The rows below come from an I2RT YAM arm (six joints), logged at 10 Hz.
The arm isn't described. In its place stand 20 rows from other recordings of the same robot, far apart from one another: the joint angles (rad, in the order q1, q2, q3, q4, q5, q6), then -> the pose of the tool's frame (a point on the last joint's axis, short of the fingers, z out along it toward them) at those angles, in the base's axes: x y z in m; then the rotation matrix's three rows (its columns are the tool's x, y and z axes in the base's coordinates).
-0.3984 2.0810 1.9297 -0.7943 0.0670 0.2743 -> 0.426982, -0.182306, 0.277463; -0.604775, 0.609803, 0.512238; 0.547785, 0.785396, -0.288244; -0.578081, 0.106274, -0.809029
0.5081 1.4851 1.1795 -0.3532 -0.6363 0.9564 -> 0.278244, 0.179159, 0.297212; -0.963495, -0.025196, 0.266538; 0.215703, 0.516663, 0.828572; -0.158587, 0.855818, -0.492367
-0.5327 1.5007 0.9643 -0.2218 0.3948 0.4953 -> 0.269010, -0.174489, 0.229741; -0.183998, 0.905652, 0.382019; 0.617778, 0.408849, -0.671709; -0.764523, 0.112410, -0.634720
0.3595 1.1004 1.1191 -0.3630 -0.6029 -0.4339 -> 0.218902, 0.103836, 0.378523; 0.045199, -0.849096, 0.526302; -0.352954, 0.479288, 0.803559; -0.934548, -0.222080, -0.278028
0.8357 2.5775 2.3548 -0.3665 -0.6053 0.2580 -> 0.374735, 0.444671, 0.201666; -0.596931, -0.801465, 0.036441; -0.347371, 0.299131, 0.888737; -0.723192, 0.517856, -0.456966
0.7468 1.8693 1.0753 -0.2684 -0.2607 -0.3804 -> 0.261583, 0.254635, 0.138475; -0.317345, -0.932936, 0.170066; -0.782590, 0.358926, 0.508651; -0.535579, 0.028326, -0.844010
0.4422 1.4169 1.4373 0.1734 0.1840 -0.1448 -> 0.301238, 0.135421, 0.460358; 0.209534, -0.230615, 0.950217; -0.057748, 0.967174, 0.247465; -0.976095, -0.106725, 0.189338
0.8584 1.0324 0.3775 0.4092 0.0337 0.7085 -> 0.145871, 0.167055, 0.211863; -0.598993, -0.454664, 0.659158; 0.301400, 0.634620, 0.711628; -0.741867, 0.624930, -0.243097
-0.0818 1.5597 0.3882 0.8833 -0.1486 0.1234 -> 0.271822, -0.016996, 0.144045; -0.288589, -0.025336, 0.957118; 0.145798, 0.986829, 0.070083; -0.946287, 0.159771, -0.281095
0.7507 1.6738 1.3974 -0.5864 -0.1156 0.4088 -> 0.267994, 0.255629, 0.283887; -0.800858, -0.451284, 0.393662; -0.207123, 0.825521, 0.524991; -0.561896, 0.338907, -0.754596
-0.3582 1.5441 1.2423 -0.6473 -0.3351 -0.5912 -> 0.310718, -0.103816, 0.274389; -0.716641, -0.298354, 0.630405; -0.293754, 0.948919, 0.115160; -0.632562, -0.102656, -0.767677
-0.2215 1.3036 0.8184 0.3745 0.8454 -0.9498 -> 0.279035, -0.090141, 0.296160; -0.771287, 0.419274, 0.478880; -0.379391, 0.301264, -0.874816; -0.511056, -0.856417, -0.073292
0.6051 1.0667 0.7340 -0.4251 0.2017 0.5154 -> 0.187238, 0.120832, 0.246522; -0.707557, -0.102164, 0.699232; 0.097759, 0.965828, 0.240039; -0.699862, 0.238197, -0.673391
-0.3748 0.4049 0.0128 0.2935 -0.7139 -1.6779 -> 0.126807, -0.024836, 0.169390; 0.337582, -0.055839, 0.939638; -0.940345, -0.064856, 0.333982; 0.042292, -0.996331, -0.074403
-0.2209 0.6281 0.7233 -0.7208 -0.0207 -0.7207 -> 0.130328, -0.028512, 0.287472; -0.563041, -0.224753, 0.795280; -0.549762, 0.820362, -0.157378; -0.617047, -0.525825, -0.585458
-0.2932 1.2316 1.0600 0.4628 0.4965 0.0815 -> 0.267623, -0.098509, 0.409974; 0.330187, 0.666275, 0.668622; -0.024913, 0.714253, -0.699444; -0.943587, 0.214290, 0.252436
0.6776 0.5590 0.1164 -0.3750 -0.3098 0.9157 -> 0.084408, 0.081855, 0.124081; -0.948558, -0.012046, 0.316373; 0.206094, 0.735074, 0.645904; -0.240338, 0.677880, -0.694778
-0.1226 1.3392 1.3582 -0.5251 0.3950 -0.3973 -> 0.292779, -0.049878, 0.383295; -0.616582, 0.225944, 0.754172; -0.283862, 0.829700, -0.480646; -0.734336, -0.510439, -0.447441
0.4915 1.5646 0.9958 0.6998 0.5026 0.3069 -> 0.326713, 0.155444, 0.309828; 0.112036, -0.027679, 0.993319; 0.360266, 0.932735, -0.014643; -0.926097, 0.359499, 0.114472
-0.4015 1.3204 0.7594 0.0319 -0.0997 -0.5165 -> 0.266862, -0.109450, 0.234492; -0.556984, 0.039913, 0.829564; -0.297366, 0.923041, -0.244067; -0.775463, -0.382626, -0.502250
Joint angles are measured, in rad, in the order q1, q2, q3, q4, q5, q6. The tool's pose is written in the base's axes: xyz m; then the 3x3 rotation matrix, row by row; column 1 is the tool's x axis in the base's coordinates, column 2 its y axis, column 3 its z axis. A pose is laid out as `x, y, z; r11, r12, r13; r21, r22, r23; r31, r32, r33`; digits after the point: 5 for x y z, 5 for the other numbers.
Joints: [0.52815 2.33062 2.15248 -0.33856 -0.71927 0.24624]
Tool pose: 0.45565, 0.29300, 0.27074; -0.62684, -0.74351, 0.23294; -0.15342, 0.41090, 0.89868; -0.76389, 0.52759, -0.37164
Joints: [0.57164 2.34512 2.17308 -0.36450 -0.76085 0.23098]
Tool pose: 0.44256, 0.31388, 0.26840; -0.62229, -0.76819, 0.15047; -0.20316, 0.34413, 0.91668; -0.75597, 0.53987, -0.37021
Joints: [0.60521 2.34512 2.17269 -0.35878 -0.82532 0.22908]
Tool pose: 0.42993, 0.32924, 0.26959; -0.61166, -0.78861, 0.06293; -0.23585, 0.25770, 0.93700; -0.75515, 0.55828, -0.34362
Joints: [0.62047 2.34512 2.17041 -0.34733 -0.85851 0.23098]
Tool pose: 0.42417, 0.33624, 0.27023; -0.60412, -0.79662, 0.02086; -0.24782, 0.21268, 0.94517; -0.75738, 0.56583, -0.32590
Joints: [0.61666 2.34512 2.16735 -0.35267 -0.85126 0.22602]
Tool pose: 0.42539, 0.33437, 0.26866; -0.60625, -0.79475, 0.02881; -0.24873, 0.22390, 0.94234; -0.75537, 0.56413, -0.33341
